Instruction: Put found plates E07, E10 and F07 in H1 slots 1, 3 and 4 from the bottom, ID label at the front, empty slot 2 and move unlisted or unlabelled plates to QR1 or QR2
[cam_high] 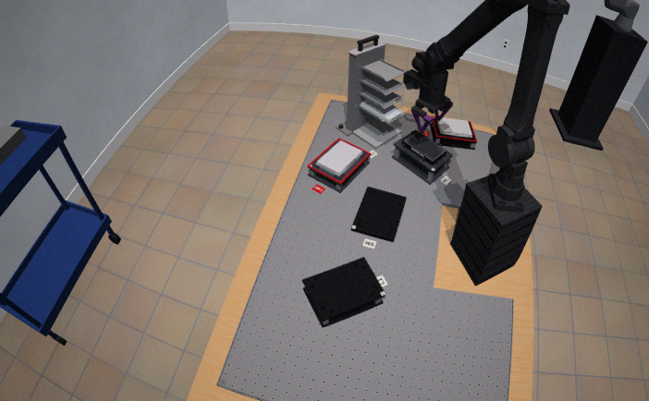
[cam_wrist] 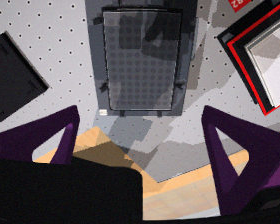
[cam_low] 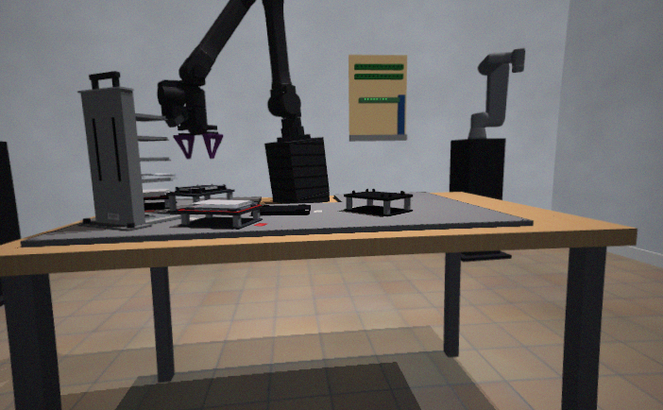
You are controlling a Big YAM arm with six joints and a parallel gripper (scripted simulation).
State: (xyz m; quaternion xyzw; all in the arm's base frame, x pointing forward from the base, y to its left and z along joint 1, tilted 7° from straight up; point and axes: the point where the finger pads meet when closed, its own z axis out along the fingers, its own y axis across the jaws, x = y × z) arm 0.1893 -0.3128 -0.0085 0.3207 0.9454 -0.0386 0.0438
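Right now my hand is 100 mm above the dark plate. The rest, counted from my hand: RG label 170 mm below, 80 mm behind, 60 mm to the left; then QR2 label 170 mm below, 160 mm to the right, 20 mm behind; then regrip nest 110 mm below.
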